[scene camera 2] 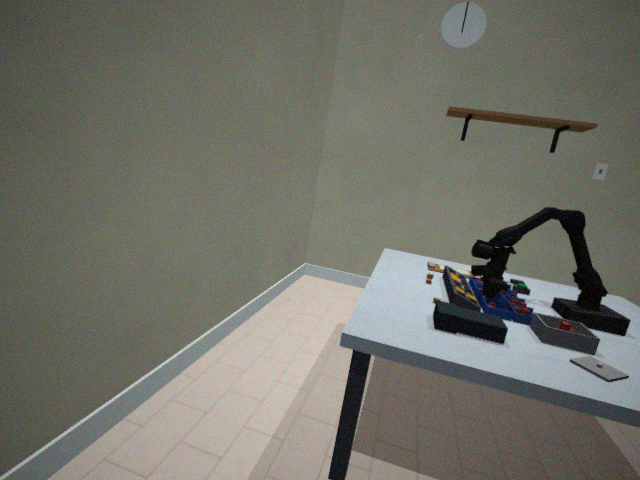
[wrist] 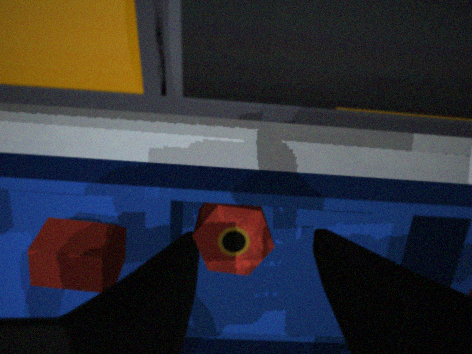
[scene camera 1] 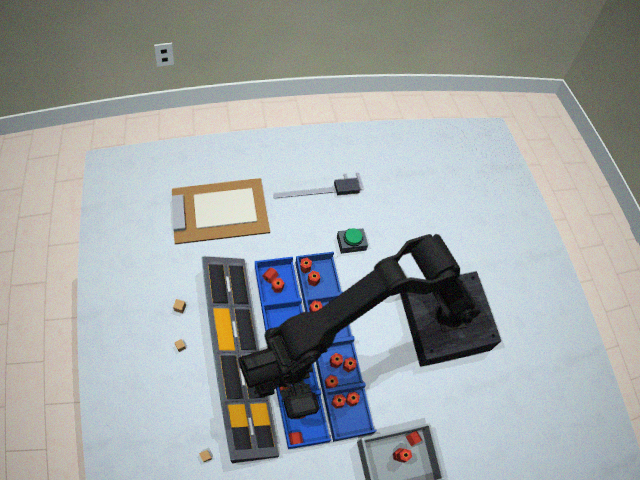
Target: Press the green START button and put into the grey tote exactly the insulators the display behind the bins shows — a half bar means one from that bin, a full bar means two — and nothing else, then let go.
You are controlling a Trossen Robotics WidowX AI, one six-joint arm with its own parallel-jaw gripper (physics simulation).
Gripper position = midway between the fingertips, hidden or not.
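Observation:
There's a grey tote (scene camera 1: 375, 450) here, plus a brown board with pad (scene camera 1: 214, 211), and you'd also find a display panel (wrist: 161, 98). As for the gripper (scene camera 1: 286, 382), it's in scene camera 1, and you get the gripper (scene camera 2: 485, 299) in scene camera 2 as well, while the wrist view shows the gripper (wrist: 256, 241) too.

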